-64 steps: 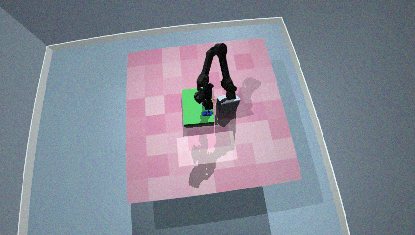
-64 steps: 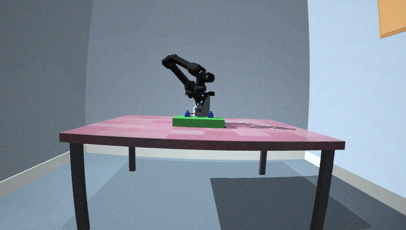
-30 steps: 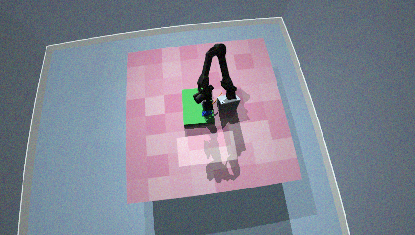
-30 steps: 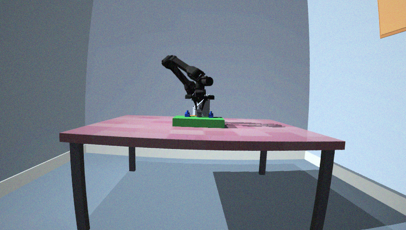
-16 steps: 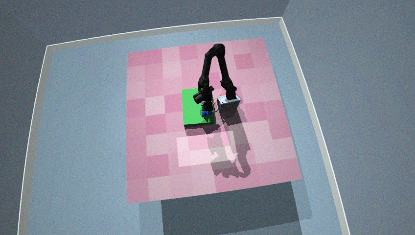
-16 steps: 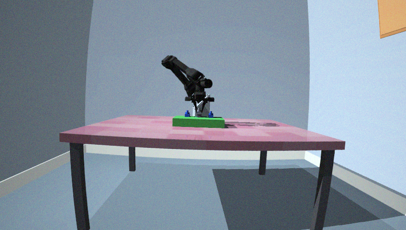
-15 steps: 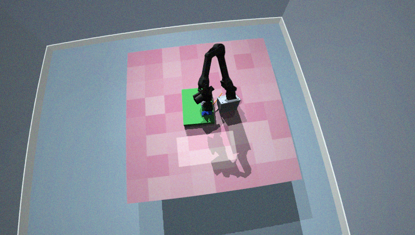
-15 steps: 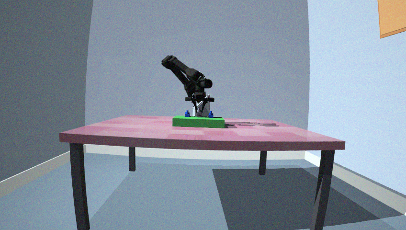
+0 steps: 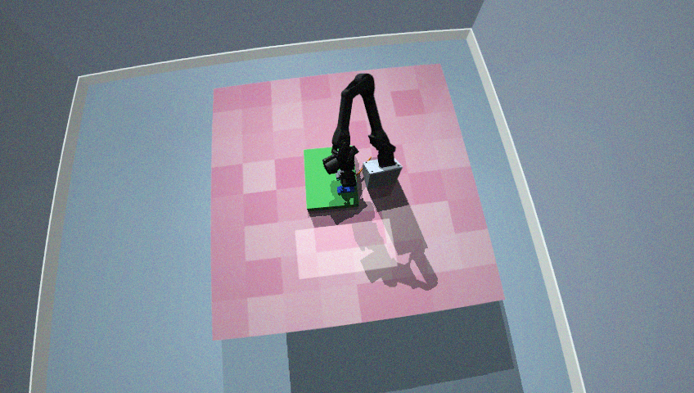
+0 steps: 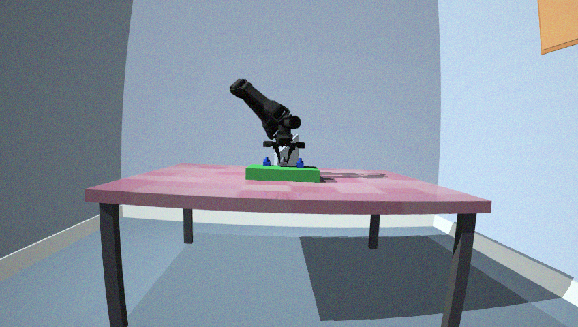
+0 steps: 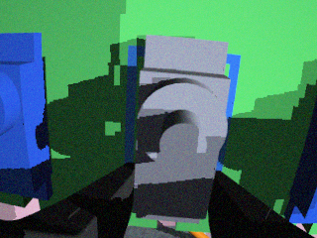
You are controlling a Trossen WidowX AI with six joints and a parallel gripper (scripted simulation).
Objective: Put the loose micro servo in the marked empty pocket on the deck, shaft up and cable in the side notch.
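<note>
My gripper tip is 120 mm short of the green deck, 30 mm above it and 10 mm to the left of it.
</note>
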